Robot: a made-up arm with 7 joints.
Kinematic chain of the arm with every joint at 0, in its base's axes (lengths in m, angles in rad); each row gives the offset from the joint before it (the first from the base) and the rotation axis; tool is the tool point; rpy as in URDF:
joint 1: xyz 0 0 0.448 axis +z
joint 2: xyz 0 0 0 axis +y
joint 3: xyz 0 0 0.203 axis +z
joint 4: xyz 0.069 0 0 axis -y
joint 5: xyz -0.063 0 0.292 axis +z
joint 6: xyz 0 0 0 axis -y
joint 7: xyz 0.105 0 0 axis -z
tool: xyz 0 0 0 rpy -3.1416 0 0
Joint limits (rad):
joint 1: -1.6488..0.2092
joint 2: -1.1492..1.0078
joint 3: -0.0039..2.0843
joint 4: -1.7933..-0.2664
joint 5: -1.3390..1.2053
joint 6: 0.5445..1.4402
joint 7: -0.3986..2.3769
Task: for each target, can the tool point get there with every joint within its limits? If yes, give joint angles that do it. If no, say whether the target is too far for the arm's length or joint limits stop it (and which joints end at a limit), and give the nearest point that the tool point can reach.
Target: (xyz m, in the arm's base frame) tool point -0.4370 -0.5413 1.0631
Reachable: no: too far | nearest point -0.1082 -0.3871 0.8708 | short by 0.411 m
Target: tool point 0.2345 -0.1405 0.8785
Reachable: yes | joints -1.2504 -0.5724 0.3483 -1.4711 0.4875 0.9512 1.6527
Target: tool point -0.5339 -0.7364 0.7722
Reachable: no: too far | nearest point -0.1244 -0.5181 0.6679 | short by 0.476 m
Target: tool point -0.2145 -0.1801 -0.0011
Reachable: no: joint limits stop it (at a limit: joint 1, joint 2, joint 3, joint 4, joint 6) | nearest point -0.0832 -0.3125 0.1695 | short by 0.253 m
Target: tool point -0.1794 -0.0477 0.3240
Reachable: no: joint limits stop it (at a limit: joint 1, joint 2, joint 3, joint 4, joint 6) | nearest point -0.0760 -0.3082 0.1678 | short by 0.321 m
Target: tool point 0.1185 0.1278 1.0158
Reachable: yes | joints -0.8360 -0.1982 0.8126 -0.4002 0.9145 0.9388 1.8459
